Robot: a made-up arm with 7 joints.
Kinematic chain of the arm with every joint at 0, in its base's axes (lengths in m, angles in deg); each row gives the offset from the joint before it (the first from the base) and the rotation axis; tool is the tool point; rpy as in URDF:
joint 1: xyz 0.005 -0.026 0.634 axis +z
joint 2: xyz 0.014 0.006 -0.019 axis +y
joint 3: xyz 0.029 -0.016 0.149 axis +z
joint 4: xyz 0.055 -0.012 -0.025 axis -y
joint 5: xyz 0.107 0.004 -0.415 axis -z
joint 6: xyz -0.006 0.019 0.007 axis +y
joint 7: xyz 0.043 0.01 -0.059 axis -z
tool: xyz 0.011 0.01 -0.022 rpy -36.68 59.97 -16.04
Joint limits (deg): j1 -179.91..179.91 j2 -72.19..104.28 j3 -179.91..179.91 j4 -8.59..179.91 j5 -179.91..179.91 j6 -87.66..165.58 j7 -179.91..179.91
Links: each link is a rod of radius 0.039 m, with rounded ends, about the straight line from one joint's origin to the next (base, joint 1, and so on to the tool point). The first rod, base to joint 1, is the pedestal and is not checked.
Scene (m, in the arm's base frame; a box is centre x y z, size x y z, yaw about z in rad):
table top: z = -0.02
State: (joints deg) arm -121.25 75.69 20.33 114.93 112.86 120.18 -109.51
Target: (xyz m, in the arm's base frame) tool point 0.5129 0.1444 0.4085
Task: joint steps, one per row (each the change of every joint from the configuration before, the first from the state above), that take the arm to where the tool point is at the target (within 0.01 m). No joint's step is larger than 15 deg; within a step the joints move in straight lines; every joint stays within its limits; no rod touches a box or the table.
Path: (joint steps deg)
1: 13.78 1.57 6.46 -4.97 -0.58 -4.01 0.46
2: 13.77 1.58 6.46 -4.97 -0.57 -4.02 0.46
3: 13.78 1.57 6.46 -4.97 -0.58 -4.01 0.46
4: 13.78 1.57 6.46 -4.97 -0.58 -4.02 0.46
5: 13.77 1.58 6.46 -4.97 -0.57 -4.01 0.46
6: 13.78 1.57 6.46 -4.96 -0.58 -4.01 0.46

